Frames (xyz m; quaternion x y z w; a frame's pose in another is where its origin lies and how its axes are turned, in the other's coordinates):
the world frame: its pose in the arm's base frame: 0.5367 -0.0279 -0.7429 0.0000 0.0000 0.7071 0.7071
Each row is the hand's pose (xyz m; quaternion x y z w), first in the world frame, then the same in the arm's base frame.
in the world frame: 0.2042 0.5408 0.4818 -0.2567 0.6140 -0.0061 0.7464
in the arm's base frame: -0.0041 0.1763 -0.2611 -0.6157 0.2526 0.5235 0.5321
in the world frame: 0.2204 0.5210 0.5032 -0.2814 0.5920 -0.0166 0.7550
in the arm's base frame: 0.0157 0.1925 -0.2397 -0.6176 0.2196 0.5221 0.5456
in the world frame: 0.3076 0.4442 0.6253 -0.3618 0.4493 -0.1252 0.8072
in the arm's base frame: 0.0925 0.2797 -0.1176 -0.5735 0.0619 0.4822 0.6593
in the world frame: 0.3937 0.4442 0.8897 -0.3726 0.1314 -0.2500 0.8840
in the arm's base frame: 0.0925 0.3658 0.1468 -0.3564 -0.1705 0.4483 0.8018
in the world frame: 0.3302 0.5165 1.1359 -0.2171 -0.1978 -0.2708 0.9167
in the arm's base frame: 0.0202 0.3023 0.3930 -0.0136 -0.2934 0.4567 0.8397
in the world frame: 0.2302 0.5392 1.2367 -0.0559 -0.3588 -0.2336 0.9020
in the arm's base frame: -0.0025 0.2023 0.4938 0.2142 -0.2932 0.4726 0.8030
